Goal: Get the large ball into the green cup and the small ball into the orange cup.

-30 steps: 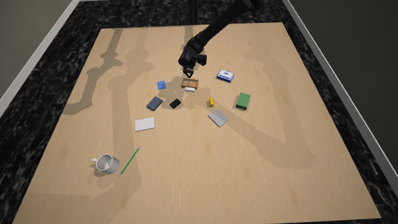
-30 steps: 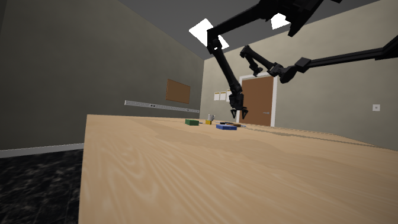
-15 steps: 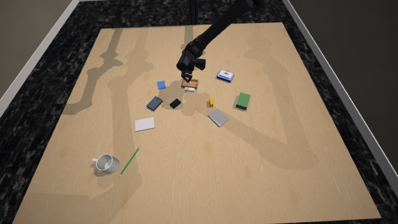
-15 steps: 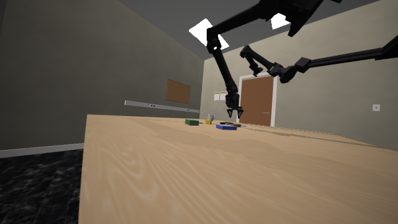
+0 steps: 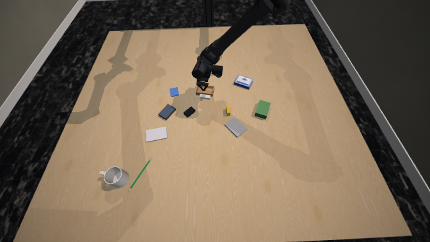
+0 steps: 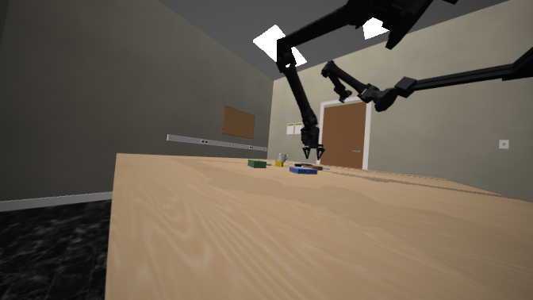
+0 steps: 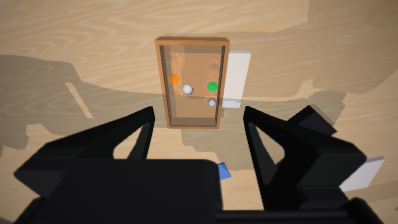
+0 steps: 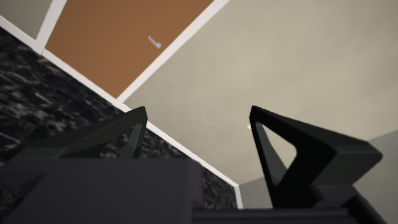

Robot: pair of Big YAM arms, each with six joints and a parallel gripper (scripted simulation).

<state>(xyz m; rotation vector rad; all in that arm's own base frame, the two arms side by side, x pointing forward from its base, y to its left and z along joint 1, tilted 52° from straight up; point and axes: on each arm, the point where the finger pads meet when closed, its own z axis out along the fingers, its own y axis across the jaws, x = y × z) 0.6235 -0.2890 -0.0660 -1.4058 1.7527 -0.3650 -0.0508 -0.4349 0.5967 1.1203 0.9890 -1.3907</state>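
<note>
Right now my left hand is 10 mm past the covered wooden puzzle and 70 mm above it. Also, from my left hand: black block 140 mm ahead, 110 mm to the right, 60 mm below; white block 40 mm ahead, 10 mm to the right, 70 mm below; yellow block 180 mm ahead, 120 mm to the left, 60 mm below.
</note>
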